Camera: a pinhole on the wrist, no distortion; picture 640 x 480 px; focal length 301.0 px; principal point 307.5 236.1 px. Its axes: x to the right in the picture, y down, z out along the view. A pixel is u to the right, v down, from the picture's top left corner.
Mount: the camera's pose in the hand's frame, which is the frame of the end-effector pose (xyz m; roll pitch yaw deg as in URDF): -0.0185 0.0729 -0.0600 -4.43 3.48 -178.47
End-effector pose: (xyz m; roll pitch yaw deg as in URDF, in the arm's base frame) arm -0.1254 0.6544 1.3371 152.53 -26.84 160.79
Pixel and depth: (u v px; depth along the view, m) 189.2 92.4 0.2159
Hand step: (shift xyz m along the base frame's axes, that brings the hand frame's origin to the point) -0.0019 0.2338 -0.0440
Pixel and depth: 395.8 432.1 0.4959
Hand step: -0.0794 -0.0513 -0.5190
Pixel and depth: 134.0 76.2 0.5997
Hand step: -0.1969 0.6841 -0.1890
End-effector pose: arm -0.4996 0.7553 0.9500 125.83 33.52 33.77
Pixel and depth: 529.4 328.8 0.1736
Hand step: -0.0871 -0.1584 0.0379
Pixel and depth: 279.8 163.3 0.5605
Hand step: 0.2055 -0.4777 -0.1357
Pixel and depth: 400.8 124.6 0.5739
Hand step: 0.0941 -0.6064 0.0369
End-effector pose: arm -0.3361 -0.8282 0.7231 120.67 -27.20 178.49
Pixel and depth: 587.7 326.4 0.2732
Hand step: 0.1989 0.1394 -0.2452
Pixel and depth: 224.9 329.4 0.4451
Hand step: -0.1917 0.2826 -0.2087
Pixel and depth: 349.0 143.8 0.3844
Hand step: 0.0821 0.3614 -0.0722
